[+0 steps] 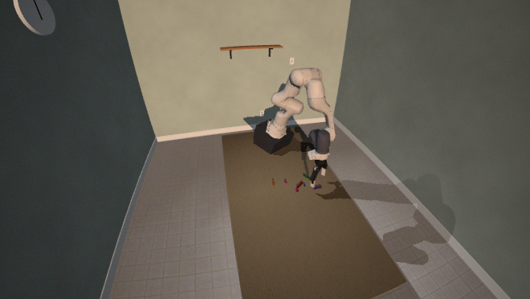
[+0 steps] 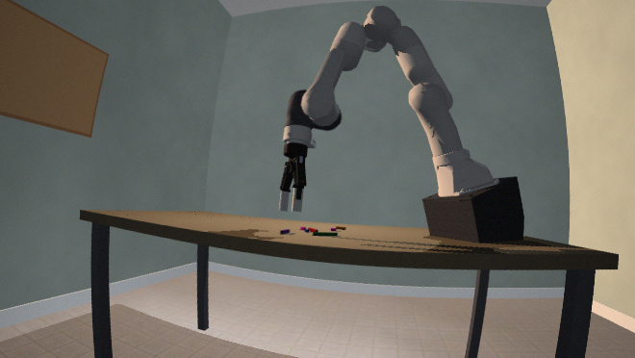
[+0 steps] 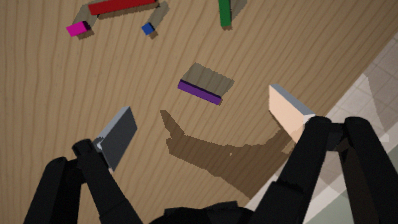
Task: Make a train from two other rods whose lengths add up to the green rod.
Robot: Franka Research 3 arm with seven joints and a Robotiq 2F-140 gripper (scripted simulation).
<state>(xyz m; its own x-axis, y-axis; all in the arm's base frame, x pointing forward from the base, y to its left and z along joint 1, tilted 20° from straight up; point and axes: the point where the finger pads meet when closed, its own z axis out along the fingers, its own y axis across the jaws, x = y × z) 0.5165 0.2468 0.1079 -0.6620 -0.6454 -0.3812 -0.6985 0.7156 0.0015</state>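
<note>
The blue rod lies 2 cm behind my hand, 9 cm to the right of it and 7 cm below it. Round my hand: purple rod: 1 cm ahead, 1 cm to the left, 7 cm below; then red rod: 3 cm behind, 12 cm to the right, 7 cm below; then green rod: 11 cm behind, 4 cm to the right, 7 cm below.
</note>
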